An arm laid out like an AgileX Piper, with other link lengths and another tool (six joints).
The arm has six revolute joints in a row. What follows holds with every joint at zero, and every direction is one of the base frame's. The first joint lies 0.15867 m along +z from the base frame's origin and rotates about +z. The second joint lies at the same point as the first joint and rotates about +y. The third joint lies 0.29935 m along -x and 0.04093 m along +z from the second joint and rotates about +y. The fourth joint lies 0.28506 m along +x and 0.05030 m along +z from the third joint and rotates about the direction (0.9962, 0, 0.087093). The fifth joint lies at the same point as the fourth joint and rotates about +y. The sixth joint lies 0.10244 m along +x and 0.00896 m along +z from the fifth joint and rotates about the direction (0.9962, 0, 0.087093). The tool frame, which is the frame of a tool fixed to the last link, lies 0.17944 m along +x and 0.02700 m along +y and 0.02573 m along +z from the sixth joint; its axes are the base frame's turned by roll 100.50, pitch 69.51 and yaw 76.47 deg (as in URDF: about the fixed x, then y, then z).
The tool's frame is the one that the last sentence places.
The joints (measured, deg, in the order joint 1, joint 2, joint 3, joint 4, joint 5, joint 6), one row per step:
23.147, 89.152, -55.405, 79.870, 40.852, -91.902
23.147, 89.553, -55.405, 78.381, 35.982, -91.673
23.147, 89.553, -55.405, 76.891, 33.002, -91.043
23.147, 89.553, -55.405, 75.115, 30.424, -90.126
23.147, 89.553, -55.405, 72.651, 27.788, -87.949
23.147, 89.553, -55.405, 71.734, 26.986, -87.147
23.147, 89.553, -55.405, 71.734, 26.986, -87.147
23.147, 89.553, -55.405, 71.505, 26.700, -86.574
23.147, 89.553, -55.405, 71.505, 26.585, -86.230
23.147, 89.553, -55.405, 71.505, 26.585, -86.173
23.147, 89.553, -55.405, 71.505, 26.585, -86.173
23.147, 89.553, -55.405, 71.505, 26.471, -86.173
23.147, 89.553, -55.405, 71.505, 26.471, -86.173
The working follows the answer.
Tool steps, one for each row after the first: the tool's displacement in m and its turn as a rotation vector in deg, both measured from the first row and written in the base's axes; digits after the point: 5 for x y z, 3 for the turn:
0.02019, -0.01082, -0.01289, -3.045, -1.713, -3.575
0.03169, -0.01884, -0.01927, -5.044, -2.890, -5.712
0.04124, -0.02666, -0.02512, -6.951, -3.892, -7.509
0.05083, -0.03553, -0.03121, -8.823, -4.351, -9.670
0.05367, -0.03844, -0.03315, -9.435, -4.492, -10.323
0.05367, -0.03844, -0.03315, -9.435, -4.492, -10.323
0.05487, -0.03935, -0.03348, -9.461, -4.284, -10.754
0.05547, -0.03961, -0.03336, -9.357, -4.072, -11.030
0.05548, -0.03960, -0.03334, -9.334, -4.029, -11.060
0.05548, -0.03960, -0.03334, -9.334, -4.029, -11.060
0.05597, -0.03989, -0.03335, -9.366, -4.079, -11.157
0.05597, -0.03989, -0.03335, -9.366, -4.079, -11.157

Tool pose at each row, in the base's axes (x y z in m, rotation vector in deg; rounded; the steps above come from the unrounded poses):
0.34331, 0.36939, 0.22343, -30.227, 127.634, 31.399
0.36351, 0.35857, 0.21054, -27.993, 127.619, 25.612
0.37500, 0.35055, 0.20416, -26.765, 127.431, 21.920
0.38455, 0.34273, 0.19831, -25.841, 127.275, 18.577
0.39414, 0.33386, 0.19222, -24.386, 127.598, 15.272
0.39699, 0.33095, 0.19028, -23.967, 127.695, 14.222
0.39699, 0.33095, 0.19028, -23.967, 127.695, 14.222
0.39818, 0.33004, 0.18995, -23.455, 127.932, 14.039
0.39878, 0.32978, 0.19007, -23.053, 128.121, 14.080
0.39880, 0.32979, 0.19009, -23.000, 128.157, 14.103
0.39880, 0.32979, 0.19009, -23.000, 128.157, 14.103
0.39929, 0.32950, 0.19008, -22.914, 128.126, 14.002
0.39929, 0.32950, 0.19008, -22.914, 128.126, 14.002

